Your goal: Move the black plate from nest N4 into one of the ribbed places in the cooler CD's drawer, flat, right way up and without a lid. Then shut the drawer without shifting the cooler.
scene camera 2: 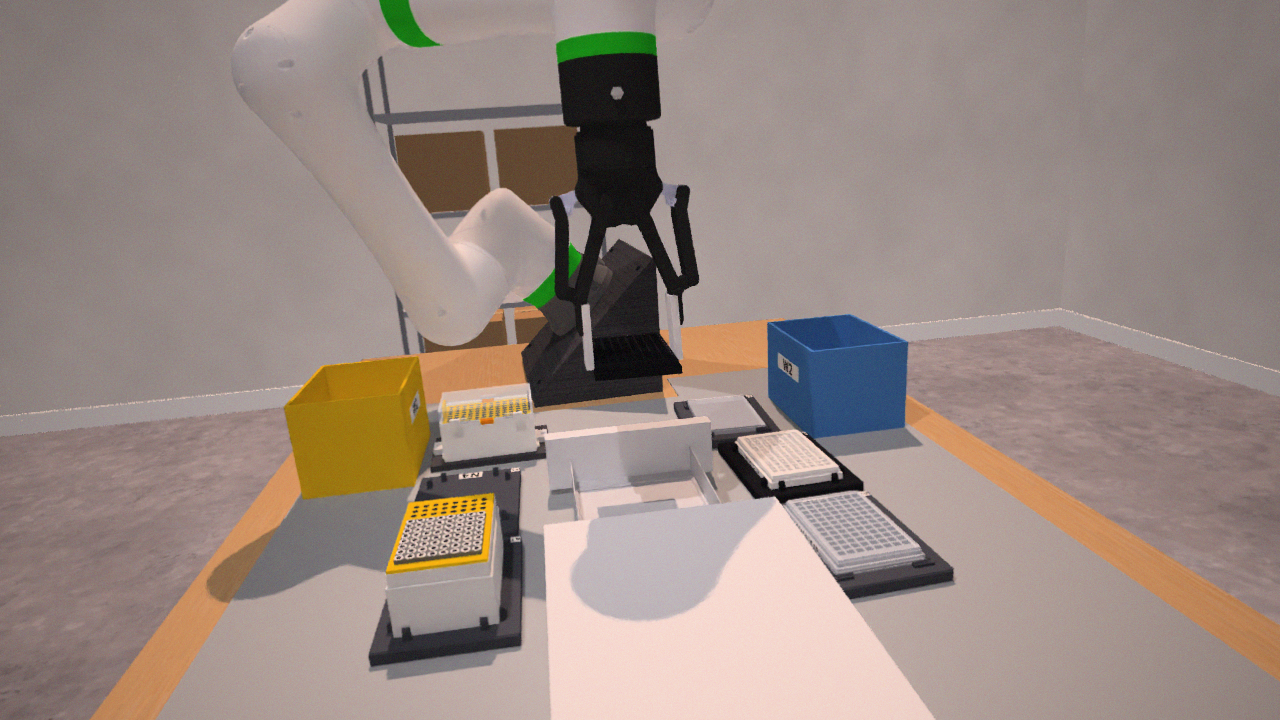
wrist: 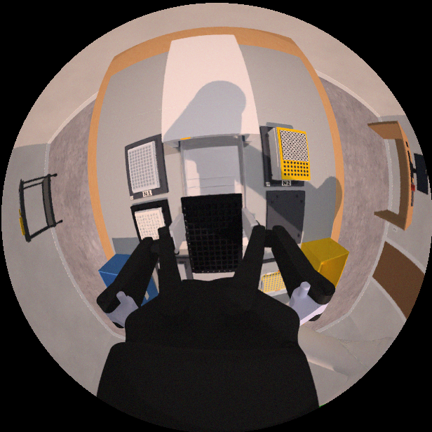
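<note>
The black plate is held flat between the fingers of my gripper, which is shut on its two sides. No lid shows on it. The plate hangs well above the table, over the front-panel end of the white drawer in the wrist view, and hides part of the drawer there. The drawer stands open, with faint cross lines on its floor. The white cooler CD carries a round shadow on its top. Nest N4 is bare.
Nest N2 holds a yellow-topped tip rack. Across the drawer are a grey plate and a white plate on nests. A yellow bin and blue bin stand farther back.
</note>
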